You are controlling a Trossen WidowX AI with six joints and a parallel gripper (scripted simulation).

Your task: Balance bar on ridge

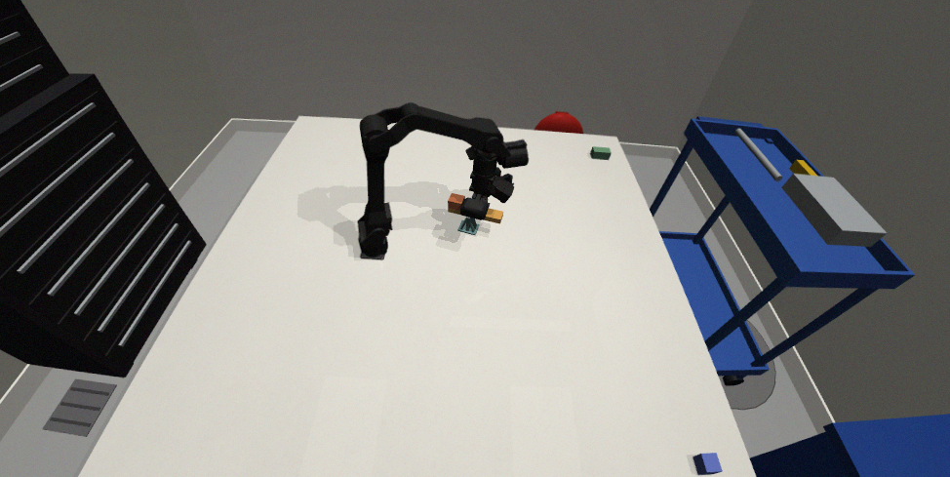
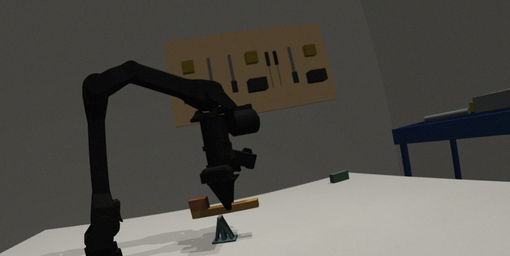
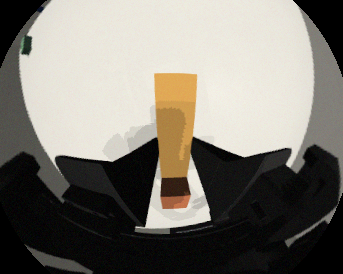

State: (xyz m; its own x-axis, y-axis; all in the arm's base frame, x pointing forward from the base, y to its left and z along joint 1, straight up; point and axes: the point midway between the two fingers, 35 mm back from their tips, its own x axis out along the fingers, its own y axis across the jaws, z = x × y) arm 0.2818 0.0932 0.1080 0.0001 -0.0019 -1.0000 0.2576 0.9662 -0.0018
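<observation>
My gripper tip is now 40 mm past the orange bar, 10 mm to the right of it and 10 mm below it. From my gripper tip the other things lie so: green block 460 mm ahead, 410 mm to the left, 60 mm below; blue block 590 mm to the right, 460 mm ahead, 60 mm below.
</observation>
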